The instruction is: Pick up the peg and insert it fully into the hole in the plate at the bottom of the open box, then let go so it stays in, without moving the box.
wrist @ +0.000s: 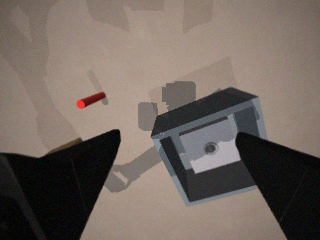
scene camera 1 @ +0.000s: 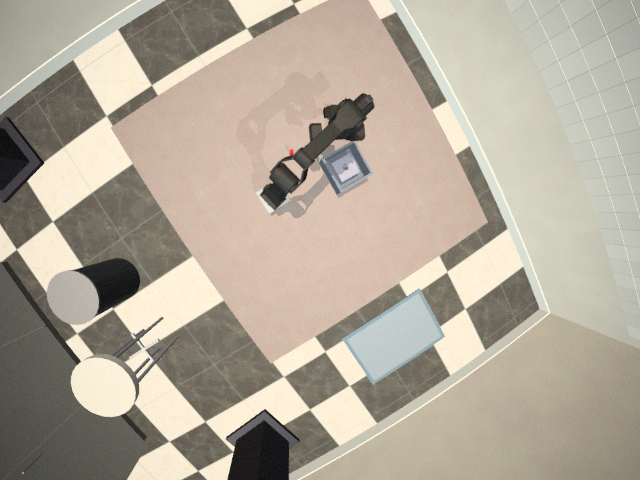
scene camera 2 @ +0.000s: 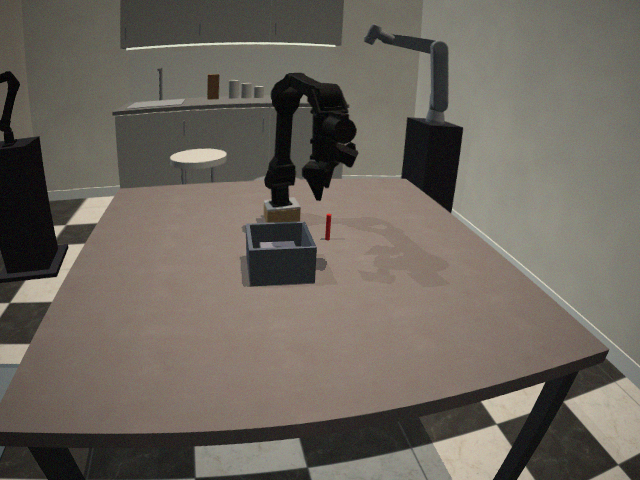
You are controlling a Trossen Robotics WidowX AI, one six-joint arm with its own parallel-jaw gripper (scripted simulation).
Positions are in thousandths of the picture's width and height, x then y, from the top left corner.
Scene:
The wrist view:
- my gripper: 558, 569
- grey-blue box: 761, 460
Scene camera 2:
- my gripper: 504, 403
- grey-blue box: 429, 555

